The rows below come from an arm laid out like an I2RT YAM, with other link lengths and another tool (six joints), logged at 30 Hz.
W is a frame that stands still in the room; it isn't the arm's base.
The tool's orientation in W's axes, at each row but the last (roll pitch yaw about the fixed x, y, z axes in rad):
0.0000, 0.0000, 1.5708
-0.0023, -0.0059, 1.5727
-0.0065, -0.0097, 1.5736
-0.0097, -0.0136, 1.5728
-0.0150, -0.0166, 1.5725
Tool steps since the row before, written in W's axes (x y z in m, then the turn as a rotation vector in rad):
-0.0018, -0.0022, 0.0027, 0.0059, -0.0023, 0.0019
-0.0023, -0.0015, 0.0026, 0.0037, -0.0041, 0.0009
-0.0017, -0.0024, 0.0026, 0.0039, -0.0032, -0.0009
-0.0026, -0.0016, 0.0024, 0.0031, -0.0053, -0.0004
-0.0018, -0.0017, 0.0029, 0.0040, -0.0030, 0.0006
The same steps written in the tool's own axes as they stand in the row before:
-0.0022, 0.0018, 0.0027, -0.0023, -0.0059, 0.0019
-0.0015, 0.0023, 0.0026, -0.0041, -0.0037, 0.0009
-0.0024, 0.0017, 0.0026, -0.0032, -0.0039, -0.0009
-0.0016, 0.0026, 0.0024, -0.0053, -0.0031, -0.0004
-0.0016, 0.0018, 0.0030, -0.0030, -0.0040, 0.0006

